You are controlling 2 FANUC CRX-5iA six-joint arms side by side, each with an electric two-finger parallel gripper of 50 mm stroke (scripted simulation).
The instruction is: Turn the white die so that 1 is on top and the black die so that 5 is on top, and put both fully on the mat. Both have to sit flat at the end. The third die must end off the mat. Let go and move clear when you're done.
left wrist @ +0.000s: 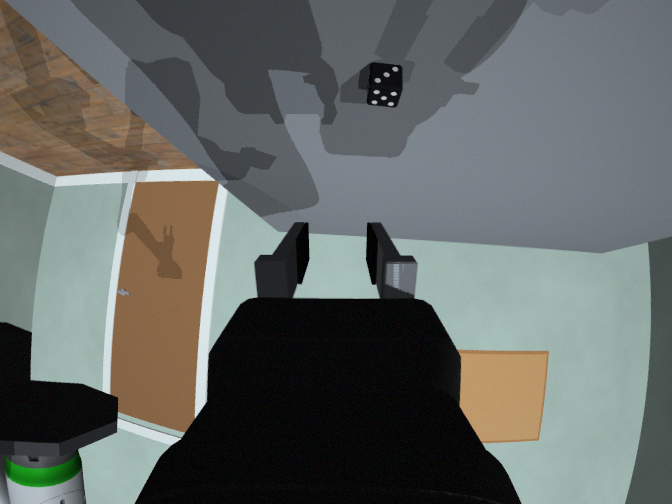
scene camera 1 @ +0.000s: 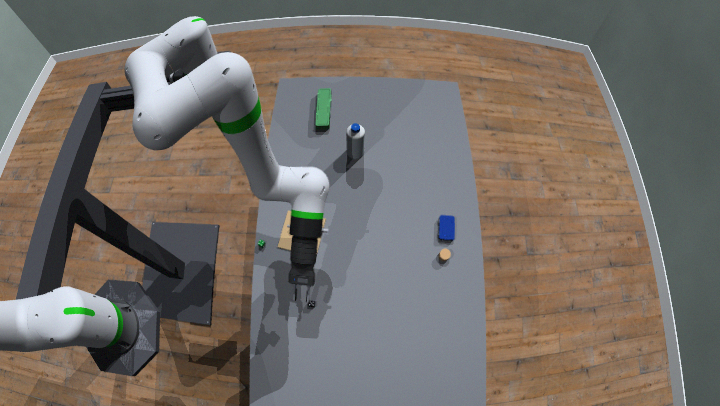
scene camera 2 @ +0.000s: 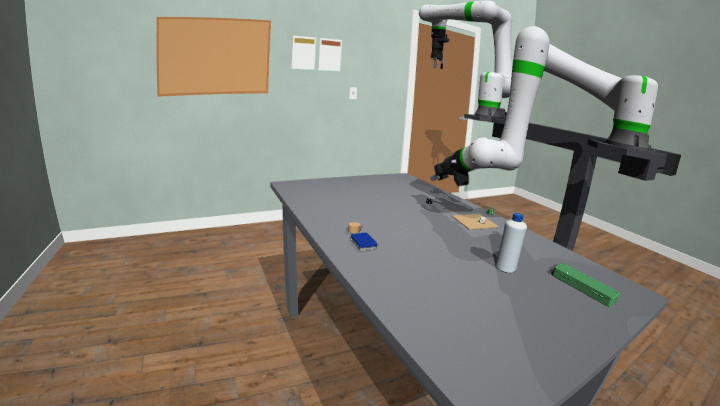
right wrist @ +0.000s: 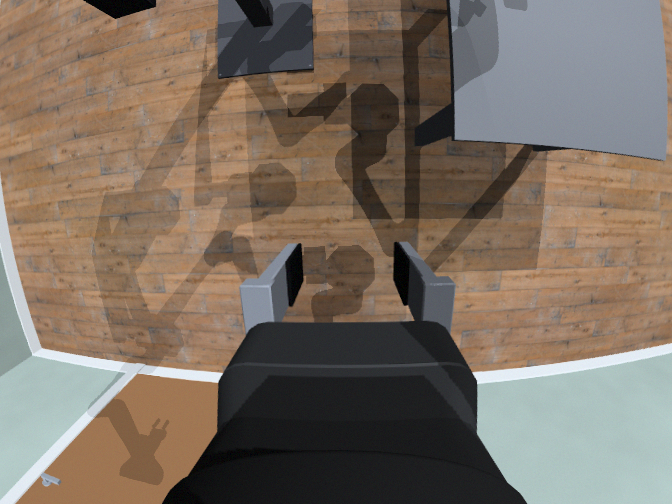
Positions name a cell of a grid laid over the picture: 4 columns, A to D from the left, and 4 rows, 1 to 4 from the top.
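You'd see my left gripper (scene camera 1: B3) there, and the same left gripper (left wrist: C2) is in view along with a black die (left wrist: C1). My right gripper (right wrist: C3) is visible too, but the right wrist view does not show the black die, which is out of frame there.
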